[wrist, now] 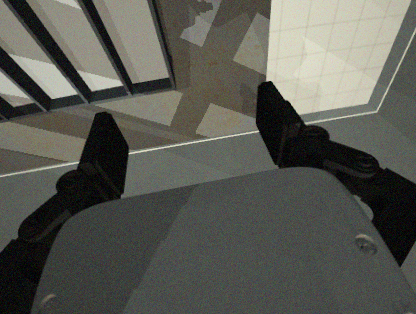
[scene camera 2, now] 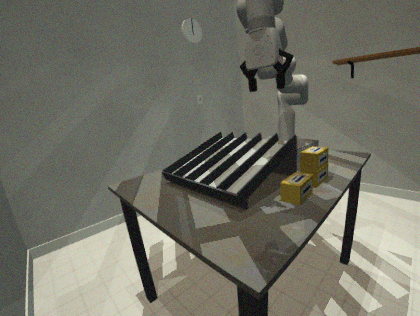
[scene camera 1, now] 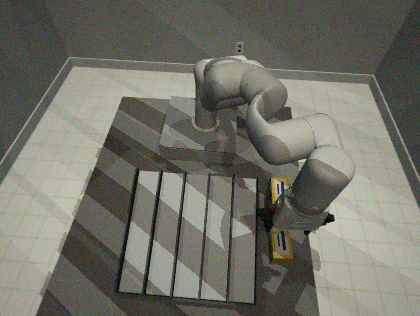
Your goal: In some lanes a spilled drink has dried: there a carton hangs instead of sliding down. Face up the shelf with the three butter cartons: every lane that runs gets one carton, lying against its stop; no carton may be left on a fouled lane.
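Places are measured from the arm's base along level axes (x ahead, y left, z up), in metres.
Pixels of known places: gripper, fingertip midpoint: (wrist: 188, 116) (scene camera 2: 266, 90) (scene camera 1: 286, 227); arm's base, link origin: (scene camera 1: 205, 123).
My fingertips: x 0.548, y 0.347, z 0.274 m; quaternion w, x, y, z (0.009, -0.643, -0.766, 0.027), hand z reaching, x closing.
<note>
For each thing: its top centre in the pictures, then the offset to it from my fingertips. Level surfaces: height alone.
- yellow butter carton, top centre: (scene camera 2: 297, 178) (scene camera 1: 281, 240) 0.041 m left, 0.092 m back, 0.288 m down
- upper carton, top centre: (scene camera 1: 280, 189) (scene camera 2: 314, 149) 0.010 m left, 0.253 m back, 0.224 m down
- lower carton, top centre: (scene camera 2: 314, 165) 0.011 m left, 0.254 m back, 0.288 m down
- brown table, surface height: 0.353 m down
The sloped shelf (scene camera 1: 200, 300) (scene camera 2: 200, 189) (wrist: 152, 86) has several lanes split by dark dividers, with a stop along its low front edge. No carton shows in its lanes. Light and shadow patches cross them, and I cannot tell which are fouled. A yellow butter carton (scene camera 1: 281, 246) (scene camera 2: 296, 189) lies on the table to the shelf's right. Behind it, an upper carton (scene camera 1: 280, 186) (scene camera 2: 314, 158) rests on a lower carton (scene camera 2: 320, 176). My gripper (scene camera 1: 289, 229) (scene camera 2: 266, 88) (wrist: 188, 116) is open and empty, high above the cartons' side of the table; in scene camera 1 it partly covers the cartons.
The brown table (scene camera 1: 90, 240) (scene camera 2: 220, 240) (wrist: 220, 75) carries the shelf and cartons. The arm's grey base box (scene camera 1: 195, 150) stands behind the shelf. The shelf's tall right side wall (scene camera 2: 287, 160) stands close beside the cartons. A wooden rail (scene camera 2: 380, 56) is on the wall.
</note>
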